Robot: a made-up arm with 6 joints. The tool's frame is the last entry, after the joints.
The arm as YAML. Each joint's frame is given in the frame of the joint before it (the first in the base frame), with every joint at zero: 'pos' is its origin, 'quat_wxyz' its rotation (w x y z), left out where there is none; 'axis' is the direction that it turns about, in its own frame. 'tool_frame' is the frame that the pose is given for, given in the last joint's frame.
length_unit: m
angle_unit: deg
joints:
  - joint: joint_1
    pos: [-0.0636, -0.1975, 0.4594]
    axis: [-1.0, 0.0, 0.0]
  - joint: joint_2
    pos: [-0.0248, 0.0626, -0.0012]
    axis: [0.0, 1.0, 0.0]
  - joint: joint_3
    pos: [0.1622, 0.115, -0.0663]
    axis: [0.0, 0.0, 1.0]
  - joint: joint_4
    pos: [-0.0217, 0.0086, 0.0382]
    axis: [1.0, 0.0, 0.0]
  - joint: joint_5
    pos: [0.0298, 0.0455, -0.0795]
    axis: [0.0, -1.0, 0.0]
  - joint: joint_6
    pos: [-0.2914, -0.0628, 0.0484]
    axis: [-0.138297, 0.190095, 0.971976]
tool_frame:
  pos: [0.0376, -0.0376, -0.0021]
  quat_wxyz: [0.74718, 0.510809, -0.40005, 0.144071]
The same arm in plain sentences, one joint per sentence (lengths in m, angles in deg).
The arm has six revolute joints in a row. What follows holds with every joint at zero, and every direction is one of the base frame's.
Joint 1 sits 0.0636 m along -x and 0.1975 m along -y and 0.4594 m along +z from the base frame's origin and rotates about -x.
Joint 2 sits 0.0248 m along -x and 0.0626 m along +y and 0.0012 m along -z from joint 1 and rotates about +y.
Joint 3 sits 0.1622 m along +x and 0.1150 m along +y and 0.0663 m along -z from joint 2 and rotates about +z.
Joint 4 sits 0.0217 m along -x and 0.0086 m along +y and 0.0382 m along +z from joint 3 and rotates about +x.
Joint 5 sits 0.0298 m along +x and 0.0455 m along +y and 0.0795 m along -z from joint 4 and rotates about -y.
Joint 6 sits 0.2914 m along -x and 0.0628 m along -y and 0.0484 m along +z from joint 5 and rotates about the direction (-0.138297, 0.190095, 0.971976).
The tool frame, which is the frame that the pose is given for, sits 0.0376 m along +x and 0.0376 m along -y and 0.0021 m along -z from joint 6; its axes are the base frame's turned by roll 76.29, pitch -48.16 and yaw -16.85 deg (as in URDF: about the fixed x, then y, then z).

